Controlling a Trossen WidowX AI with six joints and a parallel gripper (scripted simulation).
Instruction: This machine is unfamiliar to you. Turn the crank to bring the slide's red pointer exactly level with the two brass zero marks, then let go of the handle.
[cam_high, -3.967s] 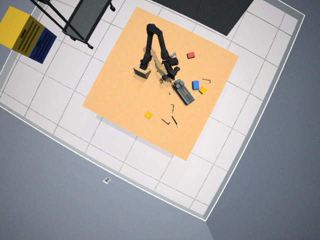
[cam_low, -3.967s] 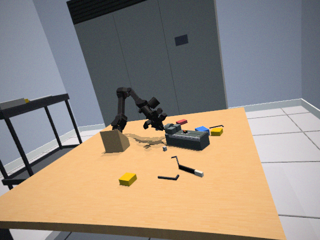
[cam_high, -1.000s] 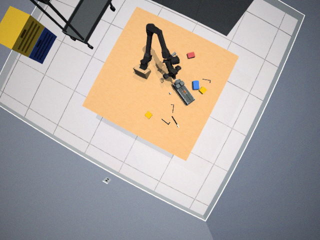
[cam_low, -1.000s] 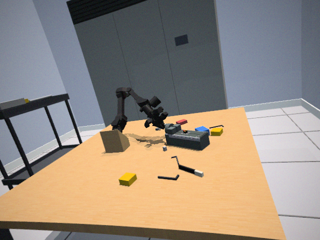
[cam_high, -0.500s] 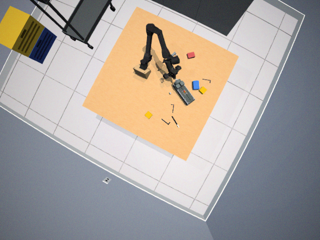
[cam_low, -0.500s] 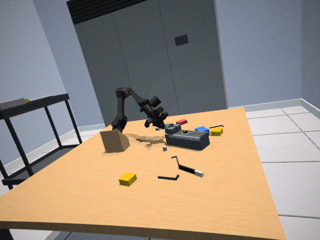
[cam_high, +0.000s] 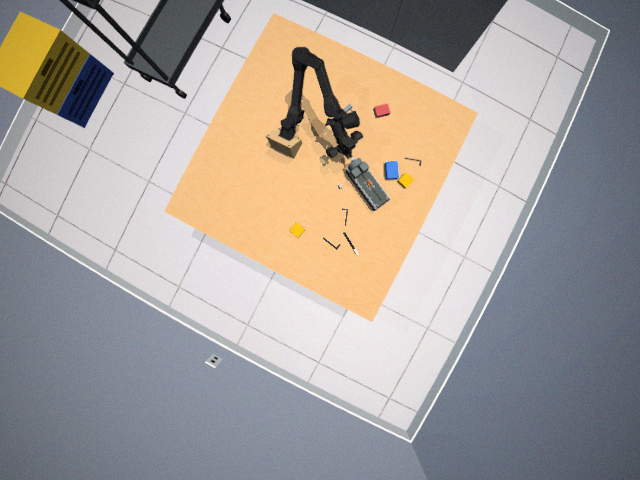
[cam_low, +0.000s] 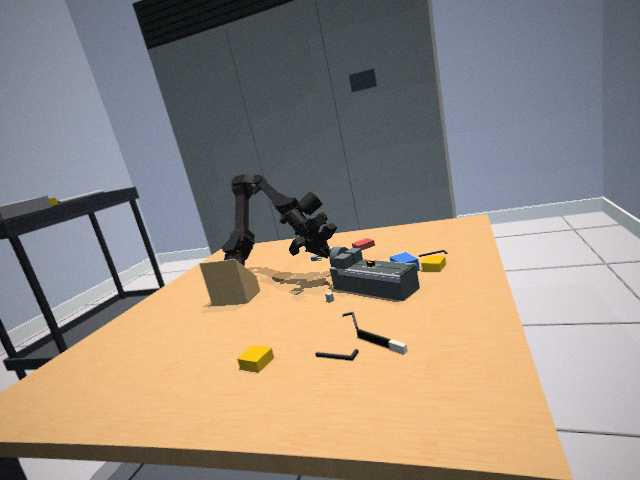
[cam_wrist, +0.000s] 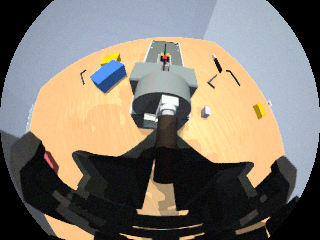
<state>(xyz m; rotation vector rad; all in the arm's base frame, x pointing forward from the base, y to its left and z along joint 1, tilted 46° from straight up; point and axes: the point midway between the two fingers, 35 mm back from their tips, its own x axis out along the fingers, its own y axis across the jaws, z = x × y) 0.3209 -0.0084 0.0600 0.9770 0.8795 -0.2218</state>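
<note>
My gripper tip is 3 cm below the dark crank handle, 2 cm past it and 1 cm to the right of it. Also, from my gripper tip: small grey cube (13 cm to the right, 8 cm below, 1 cm ahead); then blue block (23 cm ahead, 7 cm below, 5 cm to the left); then red pointer (13 cm ahead, 7 cm to the right, 1 cm below).
</note>
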